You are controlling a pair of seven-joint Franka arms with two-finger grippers.
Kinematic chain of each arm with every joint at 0, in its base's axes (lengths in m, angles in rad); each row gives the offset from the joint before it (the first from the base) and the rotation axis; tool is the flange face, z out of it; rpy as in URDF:
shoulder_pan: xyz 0 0 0.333 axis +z
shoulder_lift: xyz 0 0 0 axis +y
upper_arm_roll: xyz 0 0 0.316 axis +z
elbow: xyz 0.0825 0 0 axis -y
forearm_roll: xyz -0.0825 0 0.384 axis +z
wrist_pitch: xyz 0 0 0 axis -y
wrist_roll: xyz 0.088 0 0 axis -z
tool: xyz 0 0 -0.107 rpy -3.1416 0 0
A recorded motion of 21 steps. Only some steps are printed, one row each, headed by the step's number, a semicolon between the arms.
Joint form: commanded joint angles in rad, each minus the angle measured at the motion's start. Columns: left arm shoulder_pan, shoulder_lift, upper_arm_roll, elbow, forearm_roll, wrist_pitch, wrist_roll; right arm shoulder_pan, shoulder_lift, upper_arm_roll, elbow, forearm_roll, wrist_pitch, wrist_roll.
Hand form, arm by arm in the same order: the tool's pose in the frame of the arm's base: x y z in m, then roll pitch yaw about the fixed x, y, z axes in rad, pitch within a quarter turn. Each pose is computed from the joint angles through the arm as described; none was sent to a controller.
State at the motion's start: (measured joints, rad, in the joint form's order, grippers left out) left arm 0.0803 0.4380 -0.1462 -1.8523 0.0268 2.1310 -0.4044; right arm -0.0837 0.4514 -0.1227 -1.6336 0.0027 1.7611 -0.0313
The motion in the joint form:
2: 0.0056 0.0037 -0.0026 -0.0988 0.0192 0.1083 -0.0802; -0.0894 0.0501 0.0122 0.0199 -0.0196 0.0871 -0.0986
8: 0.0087 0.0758 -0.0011 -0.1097 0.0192 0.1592 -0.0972; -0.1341 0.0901 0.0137 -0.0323 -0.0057 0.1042 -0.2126
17: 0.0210 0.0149 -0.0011 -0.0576 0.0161 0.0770 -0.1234; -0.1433 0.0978 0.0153 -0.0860 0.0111 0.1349 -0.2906
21: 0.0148 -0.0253 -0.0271 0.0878 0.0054 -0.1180 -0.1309; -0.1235 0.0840 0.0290 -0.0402 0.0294 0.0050 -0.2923
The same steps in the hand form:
2: 0.6016 -0.0338 0.2418 -3.1009 0.1455 0.4028; 0.6280 -0.1761 0.3175 3.1073 0.2711 -0.1451
8: 0.5958 -0.0323 0.1983 -3.0936 0.1777 0.4264; 0.6067 -0.1991 0.2708 -3.1166 0.3435 -0.0713
17: 0.6113 -0.0231 0.2491 -3.0957 0.1458 0.4669; 0.5930 -0.1997 0.2459 -3.0653 0.3649 -0.0001
21: 0.6331 -0.0394 0.3218 -3.0977 0.1573 0.4533; 0.5977 -0.1773 0.2669 -3.0154 0.4237 0.0389

